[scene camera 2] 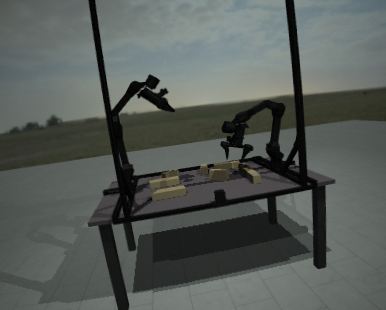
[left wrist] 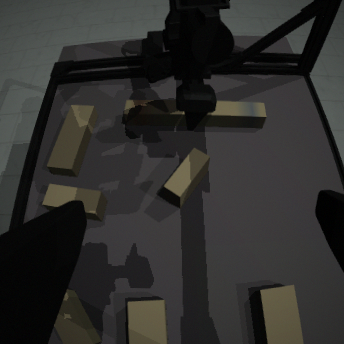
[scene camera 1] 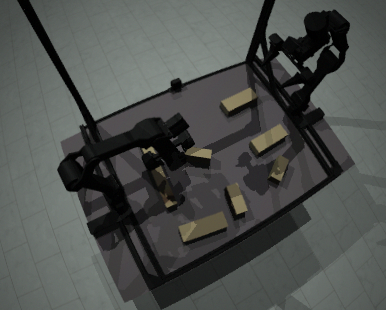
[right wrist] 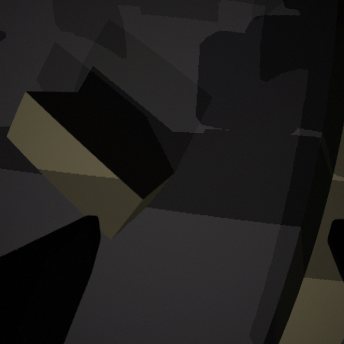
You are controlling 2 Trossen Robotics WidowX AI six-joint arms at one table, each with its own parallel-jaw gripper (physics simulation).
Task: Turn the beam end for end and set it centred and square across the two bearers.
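Places are measured from the left arm's base along level axes (x left, y back, z up), in metres.
Pixels of known places: left gripper, fingertip midpoint: (scene camera 2: 174, 111) (left wrist: 202, 207) (scene camera 1: 270, 76); right gripper, fingertip midpoint: (scene camera 2: 234, 160) (left wrist: 188, 115) (right wrist: 218, 230); left arm's base at its link origin: (scene camera 1: 293, 110); right arm's base at its link origin: (scene camera 2: 276, 166) (scene camera 1: 115, 196).
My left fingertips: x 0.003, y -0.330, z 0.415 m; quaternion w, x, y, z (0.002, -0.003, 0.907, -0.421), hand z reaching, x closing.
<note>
For each thing: its top centre in the pictures, then the offset to it from my left fingertips.
- long pale beam at its top centre: (left wrist: 194, 106) (scene camera 1: 155, 167) (scene camera 2: 248, 169) dx -0.032, dy -0.389, dz -0.390 m
- tilted-looking short block at its top centre: (right wrist: 64, 163) (left wrist: 187, 170) (scene camera 1: 198, 152) (scene camera 2: 218, 169) dx -0.006, dy -0.212, dz -0.371 m
- longer block at its top centre: (left wrist: 70, 133) (scene camera 1: 203, 226) (scene camera 2: 226, 162) dx +0.259, dy -0.332, dz -0.396 m
The long pale beam (scene camera 1: 162, 186) (scene camera 2: 251, 175) (left wrist: 232, 120) (right wrist: 317, 310) lies on the table at the right arm's side. The left wrist view shows its blue band near the right end and a dim reddish patch near the left end. Two roughly parallel blocks, seemingly the bearers, lie at the left arm's side: one (scene camera 1: 238, 102) (scene camera 2: 169, 193) (left wrist: 282, 315) and the other (scene camera 1: 269, 140) (scene camera 2: 165, 182) (left wrist: 146, 320). My right gripper (scene camera 2: 236, 157) (right wrist: 218, 230) is open and empty above the table, one finger over the beam. My left gripper (scene camera 1: 275, 74) (left wrist: 202, 207) is open and empty, high up.
A tilted-looking short block (scene camera 1: 200, 157) (left wrist: 187, 175) (right wrist: 75, 160) lies beside the beam. A longer block (scene camera 1: 202, 227) (left wrist: 72, 140) and shorter blocks (scene camera 1: 236, 200) (scene camera 1: 278, 170) lie toward the near edge in scene camera 1. A dark frame (scene camera 1: 215, 255) borders the table.
</note>
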